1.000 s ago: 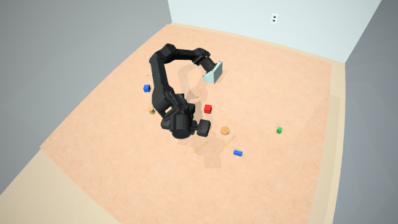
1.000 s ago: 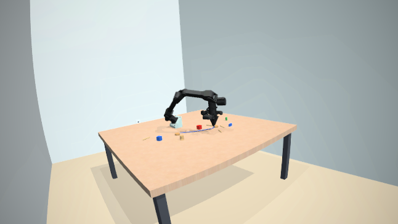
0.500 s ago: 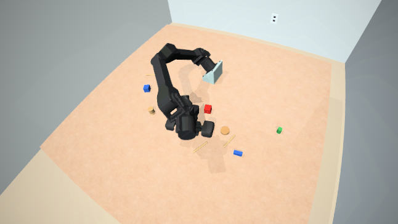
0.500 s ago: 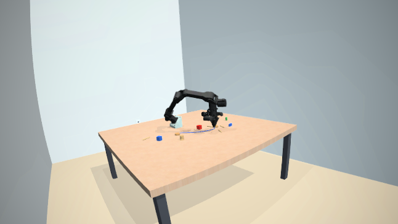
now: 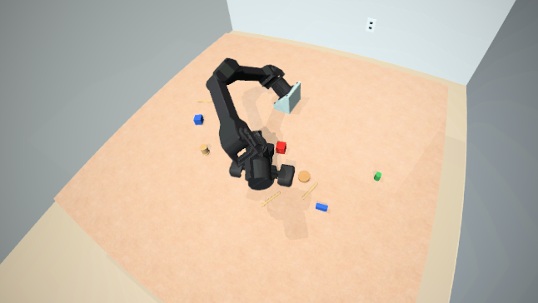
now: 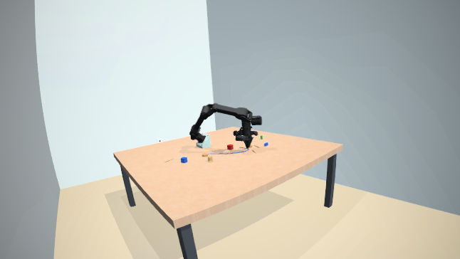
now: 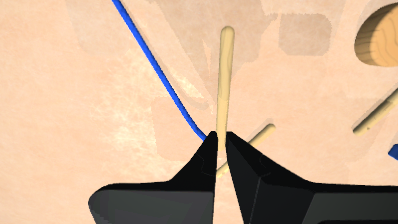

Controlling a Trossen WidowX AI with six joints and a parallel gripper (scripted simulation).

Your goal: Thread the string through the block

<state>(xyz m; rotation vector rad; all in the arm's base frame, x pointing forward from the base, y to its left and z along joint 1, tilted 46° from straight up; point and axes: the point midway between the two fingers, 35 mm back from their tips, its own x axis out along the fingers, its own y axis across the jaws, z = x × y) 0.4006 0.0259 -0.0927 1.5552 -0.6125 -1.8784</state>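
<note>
My gripper tip is now 160 mm past the red block, 10 mm to the left of it and 10 mm above it. The rest, counted from my gripper tip: green cylinder 330 mm to the left, 170 mm behind, 10 mm below; wooden spool 280 mm to the right, 60 mm behind, 10 mm below; thin wooden stick 10 mm behind.
</note>
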